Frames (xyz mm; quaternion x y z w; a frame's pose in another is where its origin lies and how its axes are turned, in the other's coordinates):
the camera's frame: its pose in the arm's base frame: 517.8 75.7 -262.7 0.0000 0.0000 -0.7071 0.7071
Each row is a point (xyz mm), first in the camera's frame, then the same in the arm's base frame.
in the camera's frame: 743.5 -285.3 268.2
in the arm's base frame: 232.5 -667.8 5.5
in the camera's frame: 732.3 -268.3 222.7
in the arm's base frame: 249.5 -656.6 -40.0
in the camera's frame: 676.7 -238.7 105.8
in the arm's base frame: 279.1 -601.0 -156.9
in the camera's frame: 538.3 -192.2 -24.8
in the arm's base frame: 325.6 -462.6 -287.5
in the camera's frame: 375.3 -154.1 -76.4
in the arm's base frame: 363.7 -299.6 -339.1
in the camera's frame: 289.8 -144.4 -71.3
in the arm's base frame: 373.4 -214.1 -334.0
